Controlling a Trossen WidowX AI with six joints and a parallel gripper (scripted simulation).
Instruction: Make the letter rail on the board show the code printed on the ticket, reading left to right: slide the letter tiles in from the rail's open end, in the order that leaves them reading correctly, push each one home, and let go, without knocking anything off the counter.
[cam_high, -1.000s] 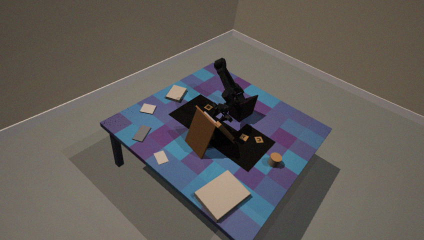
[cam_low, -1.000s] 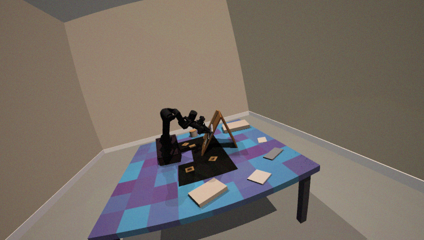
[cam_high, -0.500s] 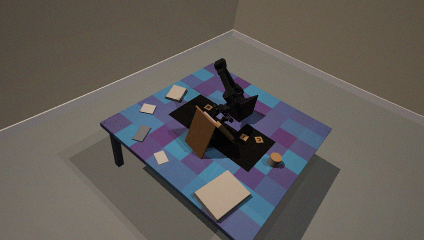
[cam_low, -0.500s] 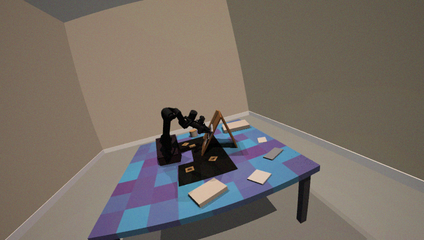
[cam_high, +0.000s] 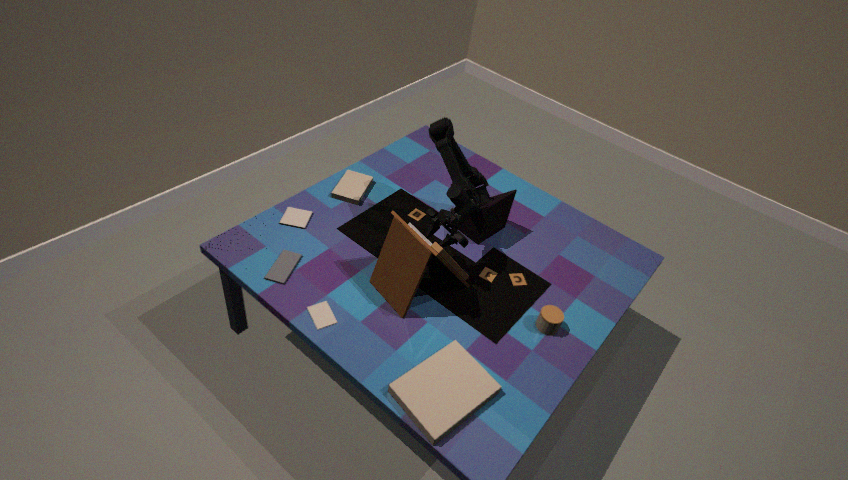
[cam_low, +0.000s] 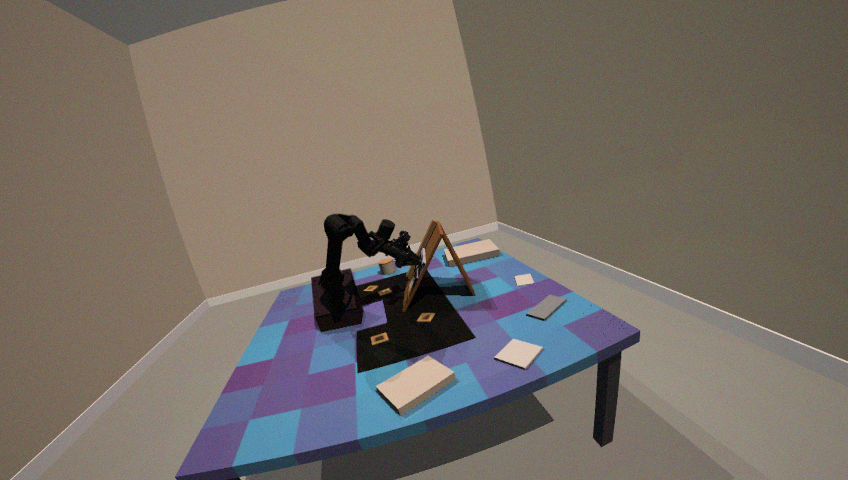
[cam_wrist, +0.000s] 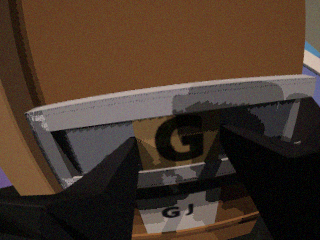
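Now: the ticket 8 cm below my gripper tip and 5 cm behind it. From my gripper tip the other things lie so: large cream slab (40 cm to the left, 26 cm ahead, 14 cm below); tan letter tile (right at my gripper tip); black mat (16 cm below, 16 cm behind, 4 cm to the right).
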